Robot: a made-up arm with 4 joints.
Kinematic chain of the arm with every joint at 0, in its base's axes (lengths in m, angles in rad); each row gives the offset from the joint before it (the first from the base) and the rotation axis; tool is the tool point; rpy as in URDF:
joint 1: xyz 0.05 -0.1 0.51 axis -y
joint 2: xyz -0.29 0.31 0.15 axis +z
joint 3: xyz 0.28 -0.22 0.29 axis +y
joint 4: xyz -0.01 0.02 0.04 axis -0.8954 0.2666 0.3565
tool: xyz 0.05 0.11 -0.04 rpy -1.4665 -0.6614 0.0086
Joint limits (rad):
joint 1: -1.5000..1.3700
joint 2: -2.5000..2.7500
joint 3: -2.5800..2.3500
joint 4: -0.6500..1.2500
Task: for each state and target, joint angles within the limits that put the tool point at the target. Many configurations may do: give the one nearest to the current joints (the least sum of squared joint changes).
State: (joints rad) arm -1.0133 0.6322 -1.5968 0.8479
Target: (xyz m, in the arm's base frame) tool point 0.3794 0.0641 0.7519
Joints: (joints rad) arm -0.7492 0.0664 -1.3025 1.0948
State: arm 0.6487 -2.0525 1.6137 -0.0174
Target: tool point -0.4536 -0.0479 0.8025
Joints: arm 0.2332 -1.7283 1.6442 0.0149
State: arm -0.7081 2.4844 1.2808 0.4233
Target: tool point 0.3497 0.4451 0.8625
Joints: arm -1.1420 1.7495 1.2543 0.7544
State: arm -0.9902 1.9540 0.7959 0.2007
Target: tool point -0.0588 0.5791 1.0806
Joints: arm -0.5164 2.0593 0.7437 -0.5280
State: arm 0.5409 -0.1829 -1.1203 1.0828
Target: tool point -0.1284 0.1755 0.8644
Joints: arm 0.6834 0.3426 -1.0213 0.9931
